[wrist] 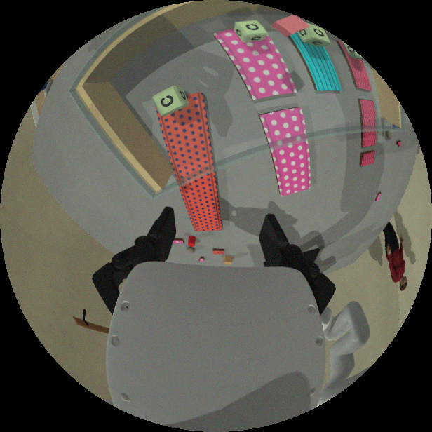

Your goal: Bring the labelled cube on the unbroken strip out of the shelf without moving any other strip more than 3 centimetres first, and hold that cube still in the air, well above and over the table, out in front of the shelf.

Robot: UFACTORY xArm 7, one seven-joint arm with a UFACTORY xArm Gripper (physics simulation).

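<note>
The unbroken strip [192,160] is orange-red with dark blue dots and runs from inside the shelf [117,135] out past its front edge. A pale green cube [170,100] labelled C sits on its inner end. The pink white-dotted strip is in two pieces, an inner one [262,67] with a C cube [250,31] at its far end and an outer one [288,152], with a gap between. My gripper [218,222] is open and empty, its fingers on either side of the dotted strip's outer end in the view; its height above the strip is unclear.
A teal striped strip [319,67] bears a C cube [316,35] beside a pink-red block [291,25]. A crimson strip in pieces [368,122] lies at the right, with a partly hidden cube [355,50]. The shelf's glassy top edge crosses the view. Small bits, including a red one [192,241], lie near the table's front.
</note>
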